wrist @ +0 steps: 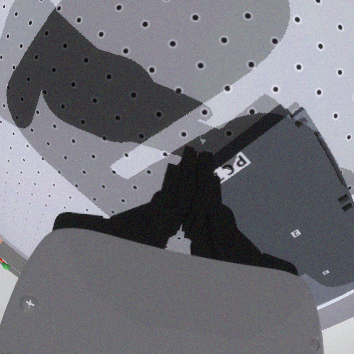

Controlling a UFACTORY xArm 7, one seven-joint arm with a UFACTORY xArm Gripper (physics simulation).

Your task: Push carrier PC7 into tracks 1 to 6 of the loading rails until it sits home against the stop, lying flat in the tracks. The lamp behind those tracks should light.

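Places are measured from the arm's base along level axes (x ahead, y left, z up), in millimetres.
Pixels of known places: gripper, between the fingertips: point(191, 168).
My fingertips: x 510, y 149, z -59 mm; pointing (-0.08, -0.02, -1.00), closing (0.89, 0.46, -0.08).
Behind a point stands the place of what it marks.
A flat dark grey slab point(290, 185) @(x 590, y 180, z -94 mm) lies at the right of the wrist view. A white label on its near-left edge reads "PC", with its last character partly hidden by a finger, so it looks like carrier PC7. Smaller white tags sit on its face, and dark notches show along its right edge. My gripper point(191, 168) @(x 510, y 149, z -59 mm) is shut and empty, its fingertips just left of the slab's labelled edge. I cannot tell whether they touch it. The loading rails, the stop and the lamp cannot be made out.
A pale board point(240, 65) @(x 492, y 210, z -106 mm) with rows of small holes spreads under the slab and gripper, with dark shadows across it. A grey border point(337, 311) @(x 1035, y 98, z -119 mm) runs at the lower right. A small green item point(5, 266) shows at the left edge.
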